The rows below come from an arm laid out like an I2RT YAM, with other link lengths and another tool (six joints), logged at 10 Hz.
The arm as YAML. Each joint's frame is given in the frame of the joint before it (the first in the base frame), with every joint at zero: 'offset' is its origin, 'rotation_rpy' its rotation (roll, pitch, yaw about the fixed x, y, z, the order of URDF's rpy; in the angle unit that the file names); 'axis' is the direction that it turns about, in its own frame. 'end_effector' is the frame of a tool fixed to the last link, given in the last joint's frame.
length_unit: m
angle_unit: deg
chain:
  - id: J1
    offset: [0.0, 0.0, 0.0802]
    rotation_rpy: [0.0, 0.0, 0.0]
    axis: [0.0, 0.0, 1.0]
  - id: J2
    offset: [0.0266, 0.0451, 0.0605]
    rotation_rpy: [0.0, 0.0, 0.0]
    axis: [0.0, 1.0, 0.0]
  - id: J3
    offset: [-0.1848, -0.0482, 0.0]
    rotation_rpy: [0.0, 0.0, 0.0]
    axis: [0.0, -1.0, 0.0]
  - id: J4
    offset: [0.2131, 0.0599, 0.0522]
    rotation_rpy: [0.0, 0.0, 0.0]
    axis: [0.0, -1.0, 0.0]
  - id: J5
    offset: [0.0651, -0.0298, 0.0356]
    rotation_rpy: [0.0, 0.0, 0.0]
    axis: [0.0, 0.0, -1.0]
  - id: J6
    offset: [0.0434, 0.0, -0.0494]
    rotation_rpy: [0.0, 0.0, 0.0]
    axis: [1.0, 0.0, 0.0]
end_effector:
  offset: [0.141, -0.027, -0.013]
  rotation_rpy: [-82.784, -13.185, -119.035]
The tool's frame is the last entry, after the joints.
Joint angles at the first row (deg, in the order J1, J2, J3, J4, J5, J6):
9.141 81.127 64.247 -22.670 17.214 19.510
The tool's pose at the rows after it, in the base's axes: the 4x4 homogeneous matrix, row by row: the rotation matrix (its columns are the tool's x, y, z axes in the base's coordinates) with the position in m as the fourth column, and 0 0 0 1 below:
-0.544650, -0.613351, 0.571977, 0.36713; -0.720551, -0.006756, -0.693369, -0.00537; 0.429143, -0.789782, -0.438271, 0.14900; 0, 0, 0, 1
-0.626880, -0.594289, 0.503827, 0.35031; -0.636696, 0.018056, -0.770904, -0.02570; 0.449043, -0.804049, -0.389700, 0.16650; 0, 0, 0, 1
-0.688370, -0.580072, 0.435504, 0.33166; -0.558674, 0.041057, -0.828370, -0.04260; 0.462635, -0.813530, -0.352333, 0.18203; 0, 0, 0, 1
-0.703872, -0.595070, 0.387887, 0.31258; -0.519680, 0.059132, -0.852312, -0.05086; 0.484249, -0.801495, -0.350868, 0.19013; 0, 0, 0, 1
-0.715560, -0.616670, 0.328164, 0.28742; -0.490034, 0.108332, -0.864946, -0.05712; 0.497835, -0.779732, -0.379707, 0.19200; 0, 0, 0, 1
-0.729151, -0.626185, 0.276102, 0.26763; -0.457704, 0.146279, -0.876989, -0.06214; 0.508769, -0.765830, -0.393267, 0.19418; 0, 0, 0, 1
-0.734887, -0.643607, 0.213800, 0.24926; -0.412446, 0.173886, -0.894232, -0.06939; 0.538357, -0.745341, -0.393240, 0.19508; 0, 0, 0, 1
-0.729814, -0.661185, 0.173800, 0.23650; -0.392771, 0.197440, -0.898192, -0.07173; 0.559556, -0.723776, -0.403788, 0.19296; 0, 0, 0, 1
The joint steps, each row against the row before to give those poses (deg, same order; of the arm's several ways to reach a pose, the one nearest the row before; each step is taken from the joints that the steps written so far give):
0.000 -2.456 0.527 -3.161 5.623 1.142
0.000 -3.426 0.004 -3.341 6.591 1.752
-0.087 -3.165 0.350 -4.040 5.450 1.843
-0.001 -2.466 1.051 -5.885 2.380 1.764
-0.176 -2.894 0.701 -7.715 1.144 3.941
0.087 -1.935 0.619 -5.820 1.495 3.439
-0.175 -0.711 0.790 -5.450 2.022 2.900
0.001 -0.265 0.442 -4.049 0.533 2.373

